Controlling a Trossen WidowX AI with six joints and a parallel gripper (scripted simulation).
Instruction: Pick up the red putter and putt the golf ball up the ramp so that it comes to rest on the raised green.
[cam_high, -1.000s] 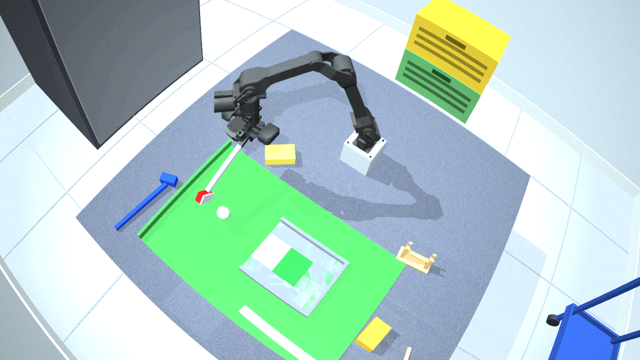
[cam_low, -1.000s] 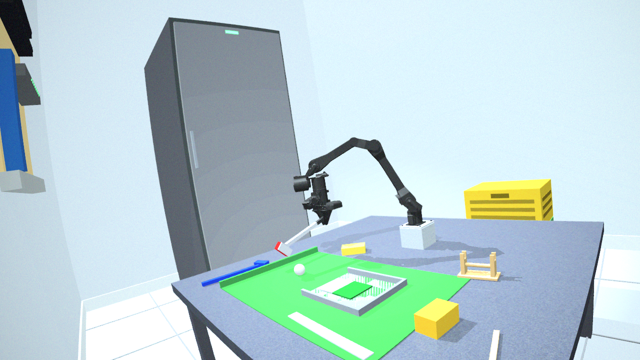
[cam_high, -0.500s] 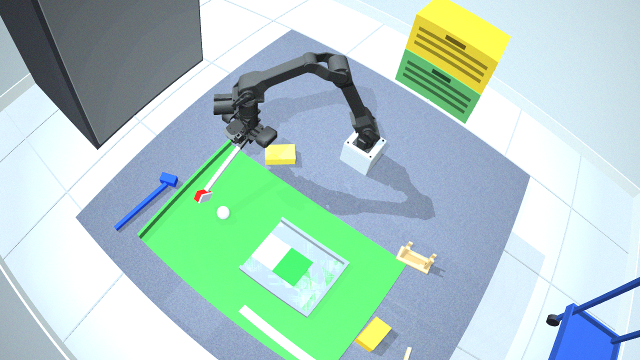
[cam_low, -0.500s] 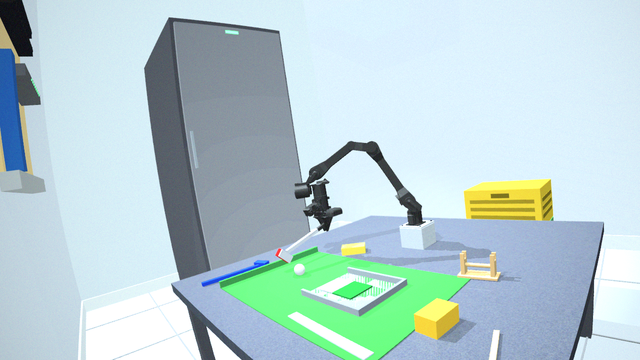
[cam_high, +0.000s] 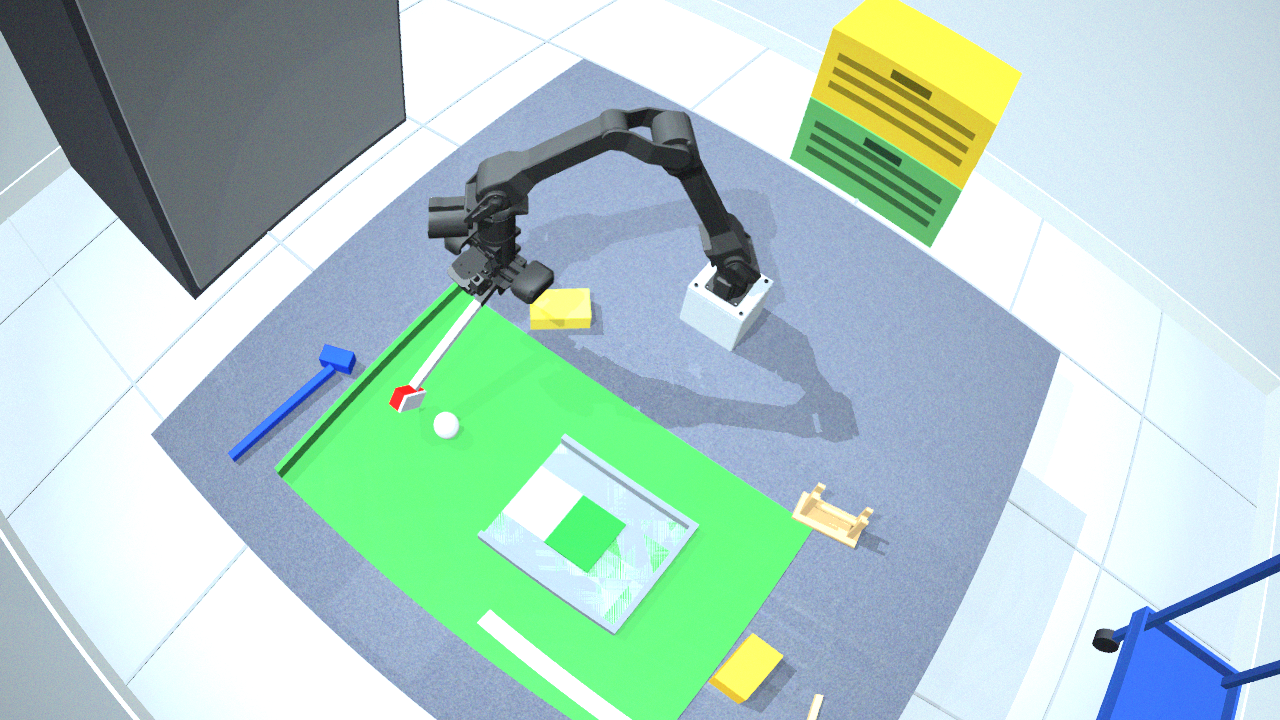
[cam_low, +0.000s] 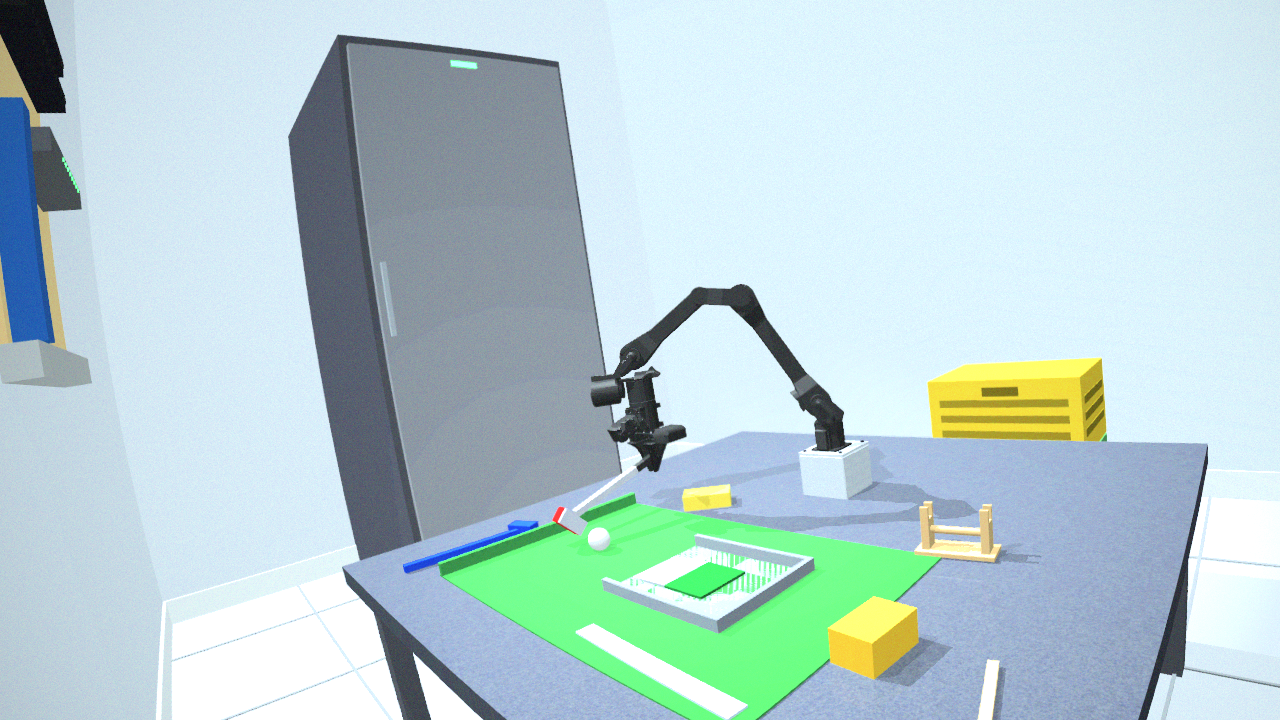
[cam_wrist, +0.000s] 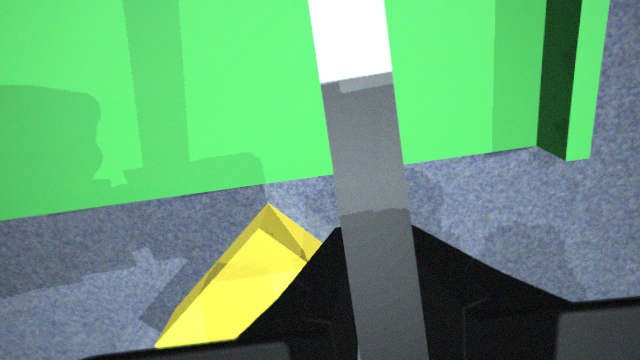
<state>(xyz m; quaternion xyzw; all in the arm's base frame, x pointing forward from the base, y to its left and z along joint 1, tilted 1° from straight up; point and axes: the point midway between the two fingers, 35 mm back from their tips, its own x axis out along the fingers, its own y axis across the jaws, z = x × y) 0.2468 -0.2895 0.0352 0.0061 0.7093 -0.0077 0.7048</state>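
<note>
The red putter is 120 mm ahead of my gripper tip. Also, from my gripper tip: wooden stand: 20 mm behind, 640 mm to the left, 60 mm below; white golf ball: 210 mm ahead, 70 mm to the left, 70 mm below; blue putter: 350 mm ahead, 190 mm to the right, 80 mm below.
</note>
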